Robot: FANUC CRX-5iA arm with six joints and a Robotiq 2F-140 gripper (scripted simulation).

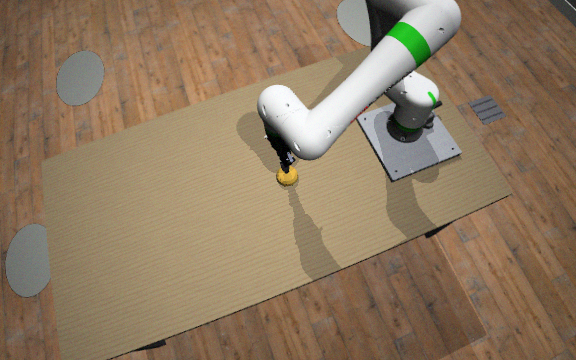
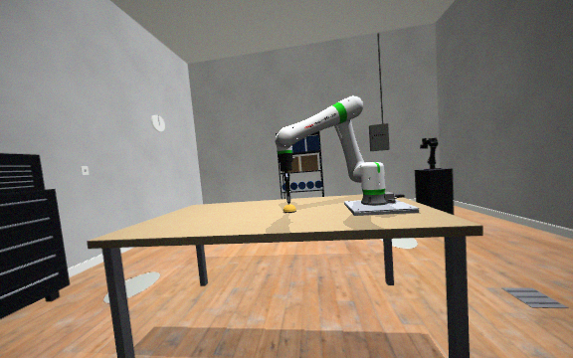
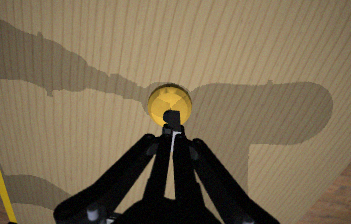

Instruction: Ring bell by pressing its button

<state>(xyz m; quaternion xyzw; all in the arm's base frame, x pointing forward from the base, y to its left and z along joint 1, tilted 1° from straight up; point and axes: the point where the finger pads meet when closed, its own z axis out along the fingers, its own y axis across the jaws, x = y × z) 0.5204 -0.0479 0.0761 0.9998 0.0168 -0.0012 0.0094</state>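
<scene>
Right now my hand is 40 mm above the black button and 10 mm to the right of it. From my hand the other things lie so: small yellow bell (60 mm below, 10 mm to the left).
</scene>
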